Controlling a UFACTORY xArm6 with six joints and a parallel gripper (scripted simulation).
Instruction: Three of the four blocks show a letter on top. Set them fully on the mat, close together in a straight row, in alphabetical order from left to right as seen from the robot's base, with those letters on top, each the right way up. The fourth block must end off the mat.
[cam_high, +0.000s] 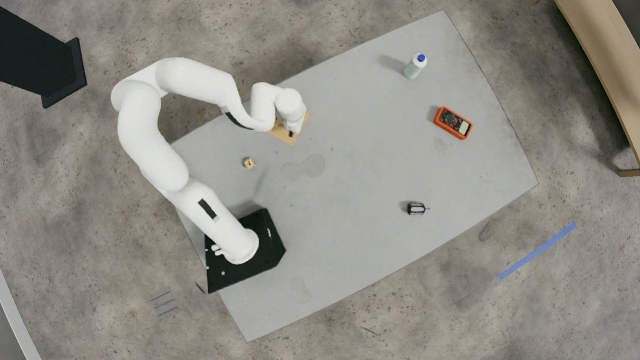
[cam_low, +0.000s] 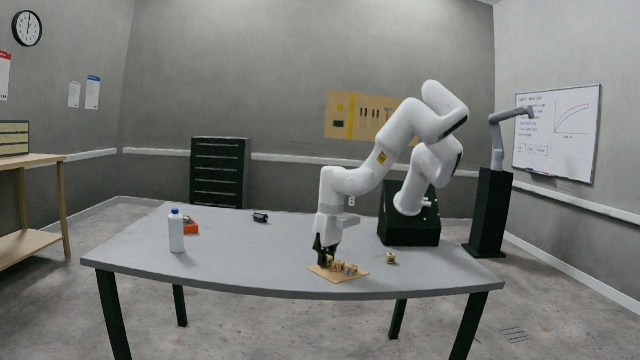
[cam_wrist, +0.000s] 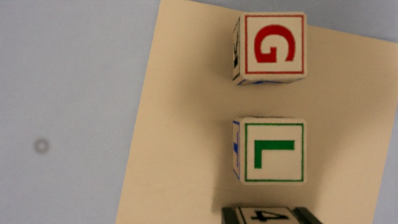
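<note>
Now: the tan mat 40 mm behind my hand, 30 mm to the left of it and 30 mm below it. From my hand the other things lie so: white bottle: 500 mm ahead, 40 mm to the left, 40 mm above; orange multimeter: 570 mm ahead, 210 mm to the right, 10 mm below; small black object: 310 mm ahead, 470 mm to the right, 10 mm below.
</note>
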